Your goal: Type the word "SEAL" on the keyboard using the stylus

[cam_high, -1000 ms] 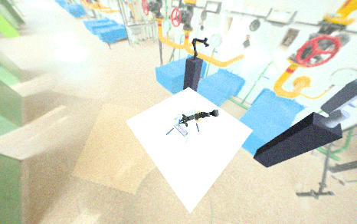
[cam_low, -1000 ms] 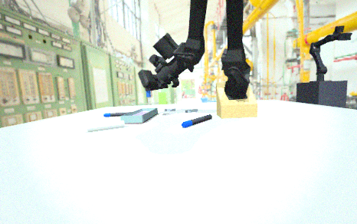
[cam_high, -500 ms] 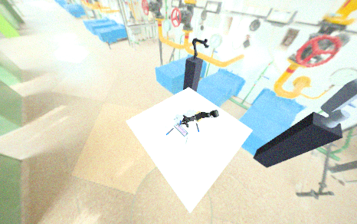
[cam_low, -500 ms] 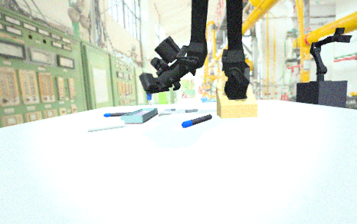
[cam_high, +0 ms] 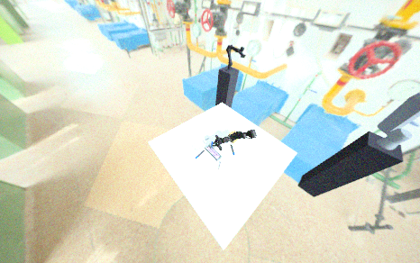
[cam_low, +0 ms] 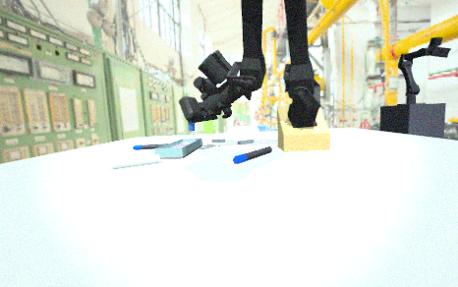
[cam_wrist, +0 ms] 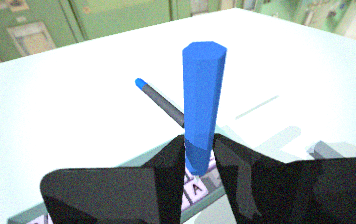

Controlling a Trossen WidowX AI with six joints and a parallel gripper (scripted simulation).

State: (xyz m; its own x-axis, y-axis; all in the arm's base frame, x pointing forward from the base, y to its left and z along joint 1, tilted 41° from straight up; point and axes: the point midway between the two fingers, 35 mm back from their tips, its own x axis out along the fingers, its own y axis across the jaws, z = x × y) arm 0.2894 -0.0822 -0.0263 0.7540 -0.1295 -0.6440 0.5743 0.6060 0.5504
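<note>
The S key is 7 cm below my gripper tip and 4 cm to the left of it. From my gripper tip the other things lie so: white cylinder: 22 cm to the left, 8 cm below, 8 cm ahead; blue stylus: 2 cm below; grey piece: 17 cm behind, 8 cm below, 6 cm to the right.
</note>
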